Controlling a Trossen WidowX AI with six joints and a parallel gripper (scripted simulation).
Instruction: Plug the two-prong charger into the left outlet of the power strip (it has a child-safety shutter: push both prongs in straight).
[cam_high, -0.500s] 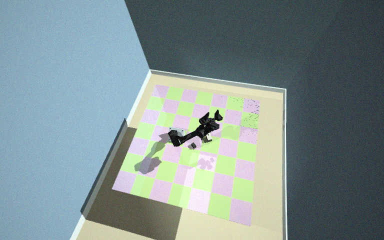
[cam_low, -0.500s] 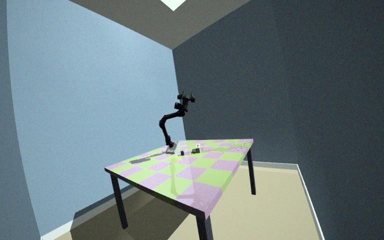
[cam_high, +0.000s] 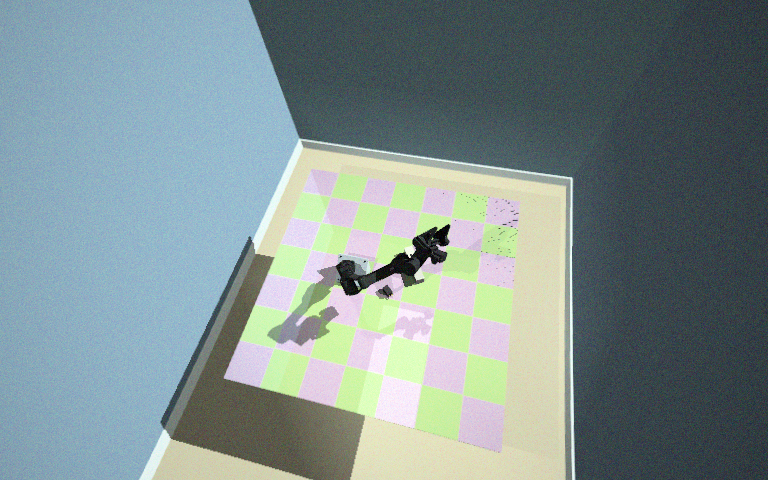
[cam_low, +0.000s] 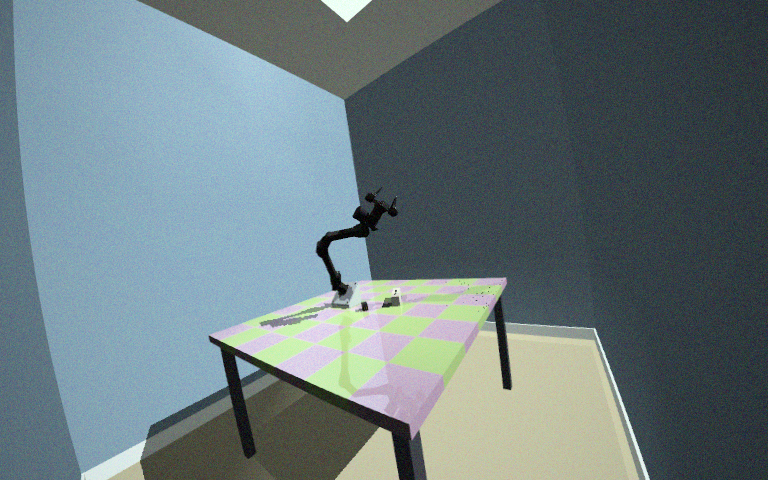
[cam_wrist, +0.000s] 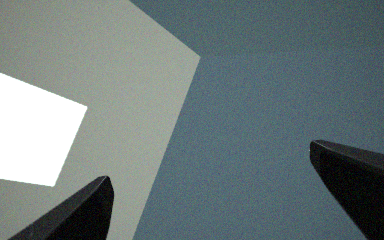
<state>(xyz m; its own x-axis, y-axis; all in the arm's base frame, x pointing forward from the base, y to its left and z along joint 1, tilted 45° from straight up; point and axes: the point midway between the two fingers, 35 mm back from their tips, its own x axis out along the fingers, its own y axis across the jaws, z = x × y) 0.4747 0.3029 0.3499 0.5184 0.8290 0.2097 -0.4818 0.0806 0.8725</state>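
Right now the charger is 22 cm behind my gripper tip, 8 cm to the right of it and 61 cm below it.
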